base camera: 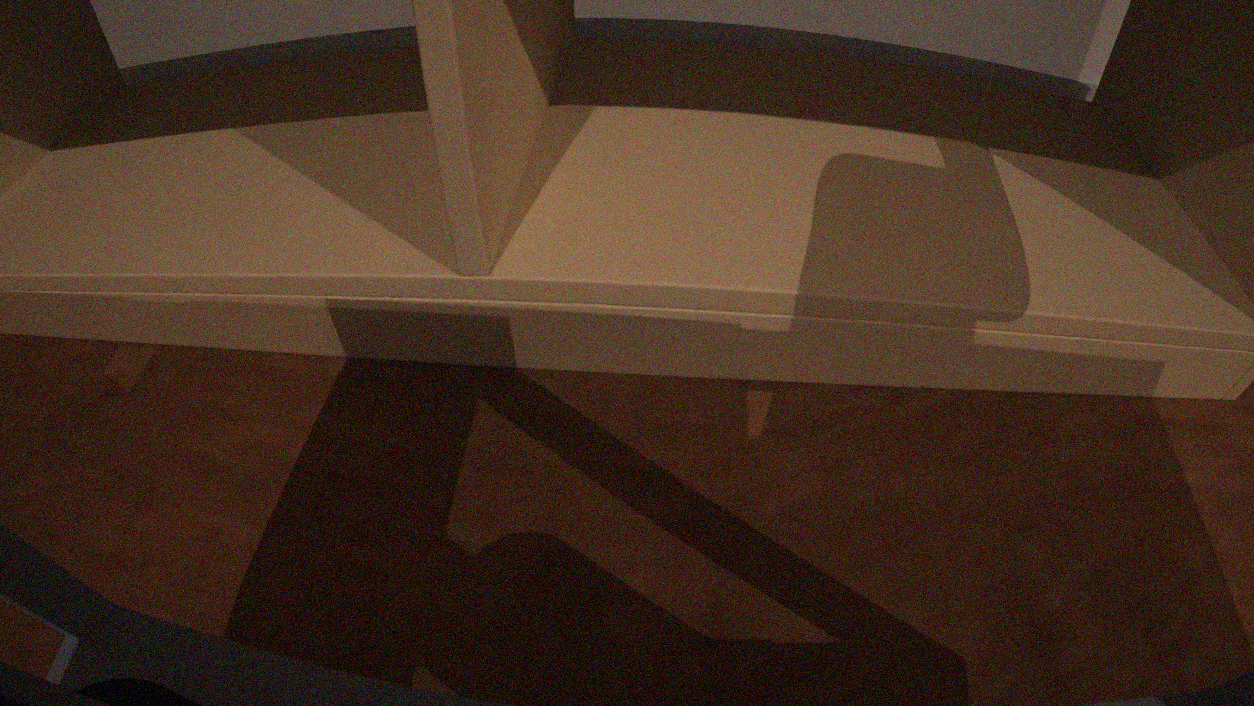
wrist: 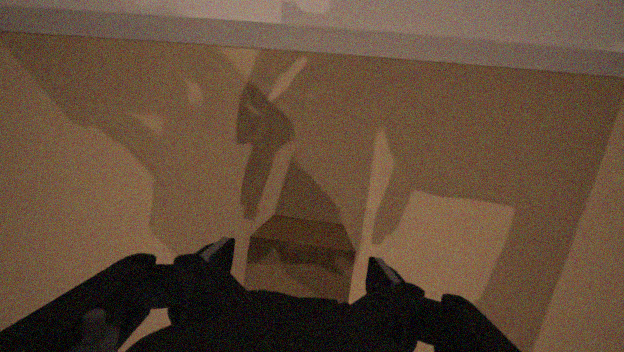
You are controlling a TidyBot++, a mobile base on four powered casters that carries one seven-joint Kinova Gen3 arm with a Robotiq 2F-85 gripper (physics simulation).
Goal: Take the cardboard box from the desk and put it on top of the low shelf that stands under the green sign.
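Frame: origin at the arm's base, x ahead, y left, z up, level; millimetres.
Seen in the pictures: gripper, between the fingertips: (wrist: 300, 262).
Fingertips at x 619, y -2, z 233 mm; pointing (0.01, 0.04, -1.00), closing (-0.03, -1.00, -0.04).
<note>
Pixels of each thing's top centre, then the offset from my fingertips to it. "spot": a spot on its surface instead. Level surfaces: height alone.
- cardboard box, centre of its top: (wrist: 289, 337) 0 mm left, 21 mm back, 40 mm up
- upright divider, a spot on its surface: (base camera: 451, 140) spot: 122 mm left, 227 mm back, 457 mm down
- reddish-brown floor, height of its surface: 630 mm down
The cardboard box (wrist: 302, 230) is brown and lies on the pale wooden top of the low shelf (base camera: 614, 337) (wrist: 465, 125), in the lower middle of the wrist view. My gripper (wrist: 300, 262) is open, with one black finger on each side of the box and a gap between each fingertip and the box. The near part of the box is partly hidden by the gripper's body. The base camera shows the shelf's lower board, front edge and upright divider, but not its top or the box. The green sign does not show in either view.
A pale grey wall (wrist: 400, 20) with a skirting strip (wrist: 150, 30) runs behind the shelf top. In the base view, an upright divider (base camera: 451, 140) splits the shelf, and reddish-brown floor (base camera: 1009, 526) lies before it. Arm shadows fall across both.
</note>
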